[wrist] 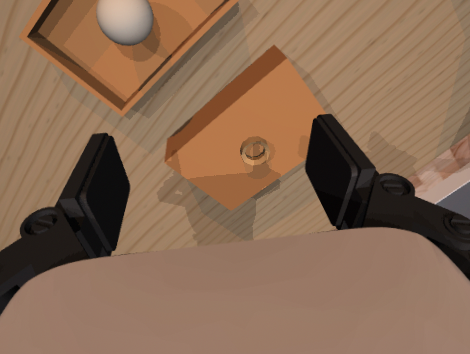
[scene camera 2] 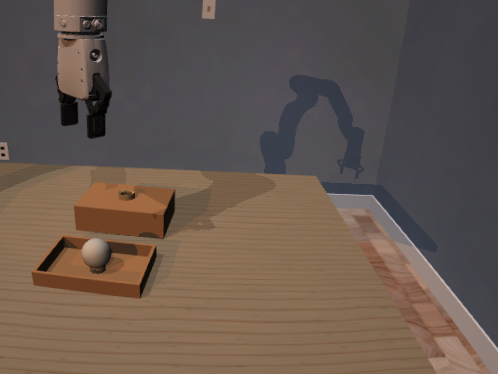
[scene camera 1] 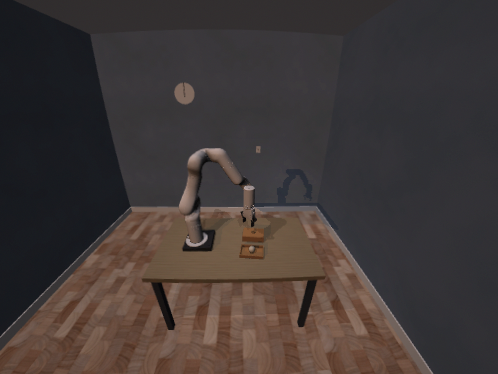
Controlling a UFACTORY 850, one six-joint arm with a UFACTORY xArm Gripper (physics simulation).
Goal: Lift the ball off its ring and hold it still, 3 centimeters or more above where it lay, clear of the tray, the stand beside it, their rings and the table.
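Observation:
A pale ball (scene camera 1: 252,249) (scene camera 2: 96,253) (wrist: 125,19) rests on a small ring (scene camera 2: 97,269) inside the orange-brown tray (scene camera 1: 252,257) (scene camera 2: 87,287) (wrist: 75,77). The stand (scene camera 1: 253,237) (scene camera 2: 119,220) (wrist: 265,100), a box of the same colour, is beside the tray, with an empty ring (scene camera 2: 127,194) (wrist: 243,151) on its top. My gripper (scene camera 2: 82,122) (wrist: 216,151) (scene camera 1: 248,221) is open and empty. It points down, high above the table near the stand, well above and away from the ball. In the wrist view the ball is at the top left, partly cut off by the frame edge.
The wooden table (scene camera 1: 200,267) (scene camera 2: 250,310) bears the tray, the stand and the arm's black base plate (scene camera 1: 207,242). A narrow gap separates the tray from the stand. The tray's low walls surround the ball. The table's right edge shows in the second scene view.

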